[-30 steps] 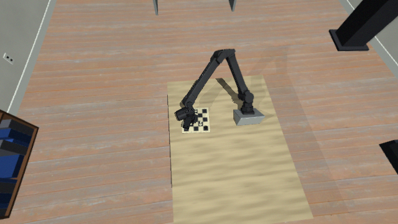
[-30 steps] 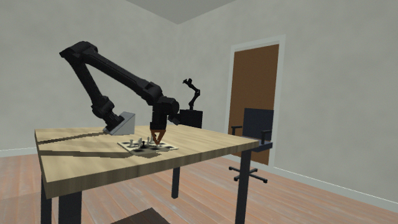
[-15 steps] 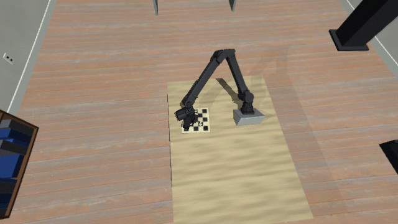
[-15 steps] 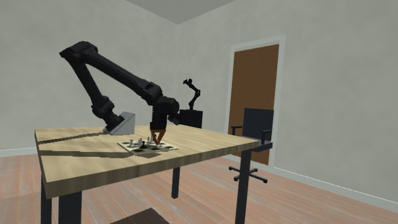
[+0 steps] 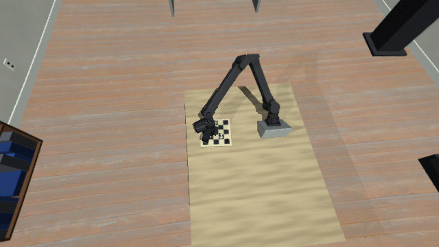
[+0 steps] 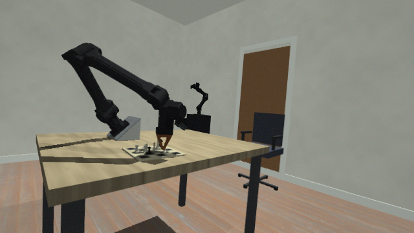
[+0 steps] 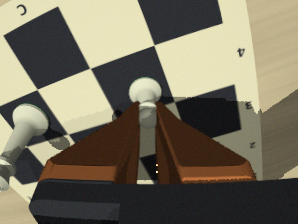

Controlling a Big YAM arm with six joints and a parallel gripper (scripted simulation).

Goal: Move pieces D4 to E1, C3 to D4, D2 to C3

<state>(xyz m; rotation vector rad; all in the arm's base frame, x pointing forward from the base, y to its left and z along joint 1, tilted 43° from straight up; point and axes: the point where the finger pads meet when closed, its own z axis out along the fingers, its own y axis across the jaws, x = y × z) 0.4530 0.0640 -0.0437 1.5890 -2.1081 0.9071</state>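
Right now my hand is 4 cm past the small chessboard, 3 cm to the left of it and 2 cm above it. Also, from my hand: black pawn (7 cm to the right, 1 cm below).
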